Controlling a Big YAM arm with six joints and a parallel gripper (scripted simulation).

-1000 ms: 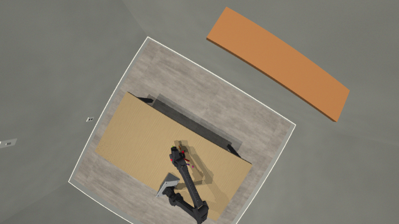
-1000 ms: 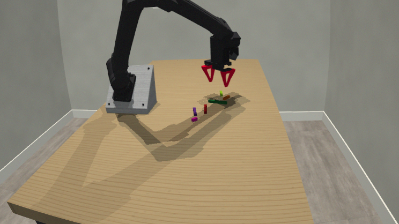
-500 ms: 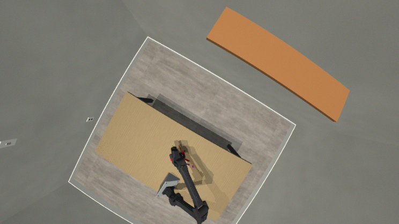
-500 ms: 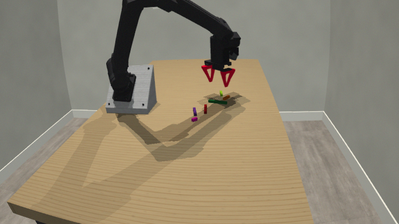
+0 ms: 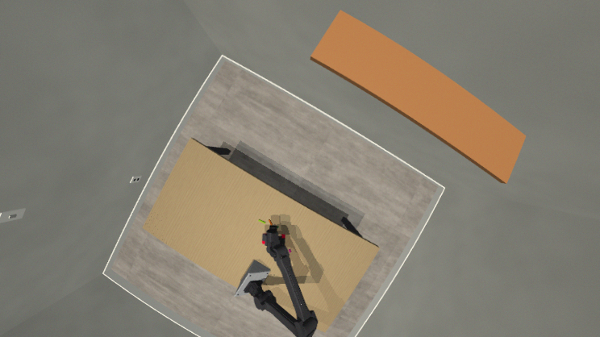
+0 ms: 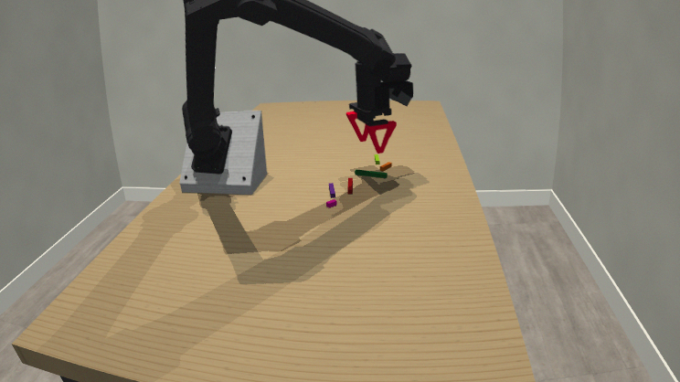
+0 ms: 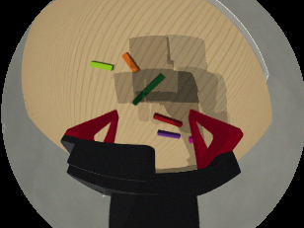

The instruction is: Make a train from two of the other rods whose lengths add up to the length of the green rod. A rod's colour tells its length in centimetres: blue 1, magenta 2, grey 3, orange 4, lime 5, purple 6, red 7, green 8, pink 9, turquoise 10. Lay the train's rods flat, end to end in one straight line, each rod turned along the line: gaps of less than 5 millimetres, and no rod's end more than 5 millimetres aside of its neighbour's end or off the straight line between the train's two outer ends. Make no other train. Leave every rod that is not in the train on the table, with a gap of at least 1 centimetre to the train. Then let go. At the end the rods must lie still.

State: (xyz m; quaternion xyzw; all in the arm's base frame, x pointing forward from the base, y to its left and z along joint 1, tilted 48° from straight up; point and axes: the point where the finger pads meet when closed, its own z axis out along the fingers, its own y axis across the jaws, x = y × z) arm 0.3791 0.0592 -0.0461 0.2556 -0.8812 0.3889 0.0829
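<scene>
My gripper is now 16 cm to the left of the magenta rod, 8 cm above it and 7 cm past it. Round my hand: red rod (8 cm below, 6 cm to the right, 4 cm behind); then orange rod (8 cm below, 6 cm to the left, 3 cm ahead); then green rod (8 cm below, 1 cm to the left).
</scene>
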